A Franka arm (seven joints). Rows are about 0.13 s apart.
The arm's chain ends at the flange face. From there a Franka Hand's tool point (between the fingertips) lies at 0.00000 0.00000 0.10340 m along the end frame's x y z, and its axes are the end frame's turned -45 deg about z.
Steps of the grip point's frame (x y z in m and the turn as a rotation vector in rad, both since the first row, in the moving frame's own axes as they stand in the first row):
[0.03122, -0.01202, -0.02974, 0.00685, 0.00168, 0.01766]
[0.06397, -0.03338, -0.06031, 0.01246, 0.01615, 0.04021]
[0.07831, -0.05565, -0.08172, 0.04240, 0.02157, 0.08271]
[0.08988, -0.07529, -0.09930, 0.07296, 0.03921, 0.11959]
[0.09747, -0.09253, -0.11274, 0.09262, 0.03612, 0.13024]
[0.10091, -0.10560, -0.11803, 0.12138, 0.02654, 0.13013]
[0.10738, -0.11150, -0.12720, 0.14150, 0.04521, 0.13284]
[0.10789, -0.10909, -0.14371, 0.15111, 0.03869, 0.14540]
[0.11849, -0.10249, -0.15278, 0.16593, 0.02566, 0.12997]
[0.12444, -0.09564, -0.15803, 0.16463, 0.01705, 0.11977]
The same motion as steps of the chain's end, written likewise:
[0.01395, -0.02995, -0.02974, 0.00603, -0.00366, 0.01766]
[0.02132, -0.06675, -0.06029, 0.02023, 0.00261, 0.04021]
[0.01735, -0.08999, -0.08160, 0.04523, -0.01473, 0.08271]
[0.01229, -0.10847, -0.09895, 0.07932, -0.02386, 0.11959]
[0.00699, -0.12471, -0.11223, 0.09103, -0.03995, 0.13024]
[0.00288, -0.13482, -0.11723, 0.10460, -0.06706, 0.13013]
[0.00318, -0.14074, -0.12606, 0.13202, -0.06809, 0.13284]
[0.00630, -0.13906, -0.14246, 0.13421, -0.07949, 0.14540]
[0.02059, -0.14169, -0.15133, 0.13547, -0.09919, 0.12997]
[0.03029, -0.14178, -0.15662, 0.12847, -0.10435, 0.11977]

